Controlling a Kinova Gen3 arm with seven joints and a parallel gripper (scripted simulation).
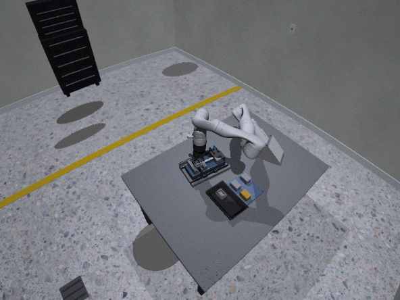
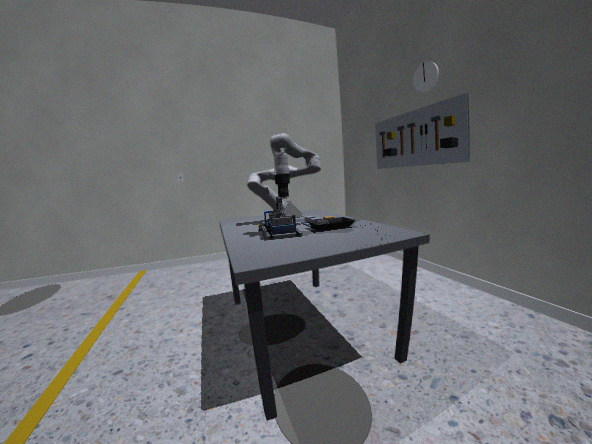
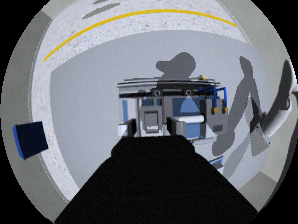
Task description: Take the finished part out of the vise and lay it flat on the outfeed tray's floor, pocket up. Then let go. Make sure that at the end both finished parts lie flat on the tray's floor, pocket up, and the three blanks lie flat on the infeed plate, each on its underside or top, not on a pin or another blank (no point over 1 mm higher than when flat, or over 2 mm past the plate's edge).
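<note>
The vise lies 11 cm below my hand, 6 cm behind it and 1 cm to the left of it. Round my hand: yellow block 35 cm to the left, 13 cm below, 11 cm behind.
</note>
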